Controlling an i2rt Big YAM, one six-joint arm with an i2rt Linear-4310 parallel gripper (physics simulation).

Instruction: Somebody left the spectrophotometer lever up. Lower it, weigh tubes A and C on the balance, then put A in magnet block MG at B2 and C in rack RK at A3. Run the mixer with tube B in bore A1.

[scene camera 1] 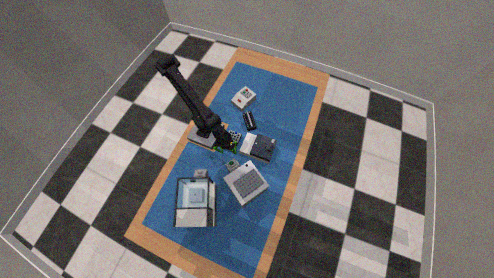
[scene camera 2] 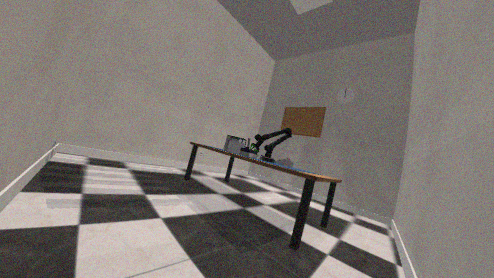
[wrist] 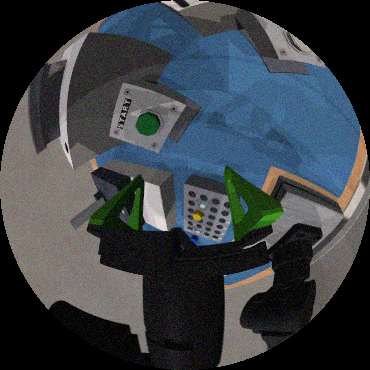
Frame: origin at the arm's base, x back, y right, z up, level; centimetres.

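Where they show: gripper, fingertip midpoint: (scene camera 1: 229,153) (wrist: 181,173); arm's base, origin of the base link: (scene camera 1: 205,129) (wrist: 291,243).
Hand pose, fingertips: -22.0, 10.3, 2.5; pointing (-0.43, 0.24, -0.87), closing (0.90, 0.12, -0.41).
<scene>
Things, the pixels of their centre, and the offset from my fingertips, as dx, dy, dz. "*": a spot on its surface instead. Level surfaces: height alone.
- yellow-capped tube, body centre: (wrist: 201,206) +2.0, -7.2, -3.0
- blue-capped tube, body centre: (wrist: 197,231) +2.0, -14.8, -3.0
- dark device, surface spot: (wrist: 156,205) * -6.2, -9.5, -1.6
- grey lever, body centre: (wrist: 87,212) -21.7, -11.5, +8.2
- mixer, body centre: (wrist: 85,96) (scene camera 1: 241,177) (scene camera 2: 238,145) -13.3, +11.5, +3.4
- green START button, body centre: (wrist: 147,123) (scene camera 1: 231,163) -3.8, +5.5, +0.3
- glass-sided balance, body centre: (scene camera 1: 197,195) (scene camera 2: 238,145) +5.2, +30.4, +5.0
- black block, body centre: (wrist: 181,246) (scene camera 1: 249,120) -2.3, -28.2, -3.7
- white keypad device, body centre: (scene camera 1: 243,98) (scene camera 2: 284,162) +8.3, -43.2, -2.6
- small button box, body centre: (scene camera 1: 200,171) +11.1, +17.4, +0.3
- blue mat, its level: dz -6.1
My gripper (scene camera 1: 226,148) (scene camera 2: 254,147) (wrist: 181,173) is open and empty, its green fingers spread above the mat beside the tube rack. The grey rack (scene camera 1: 235,135) (wrist: 212,199) holds a yellow-capped tube (wrist: 198,215), a pale-capped tube (wrist: 202,205) and a blue-capped tube (wrist: 194,239); their letters are not readable. A white and dark device (scene camera 1: 257,146) (wrist: 156,205), apparently the spectrophotometer, has a grey lever (wrist: 87,215) that appears raised. The mixer (scene camera 1: 246,183) has a green START button (scene camera 1: 232,163) (wrist: 148,123). The glass-sided balance (scene camera 1: 195,212) stands near the mixer. A black block (scene camera 1: 249,120) may be magnet block MG.
A white keypad device (scene camera 1: 243,98) stands beyond the black block. A small button box (scene camera 1: 201,173) (wrist: 300,42) stands in front of the balance. The arm's base plate (scene camera 1: 198,138) (wrist: 305,205) sits at the wooden table edge. The blue mat (scene camera 1: 225,240) lies under the devices.
</scene>
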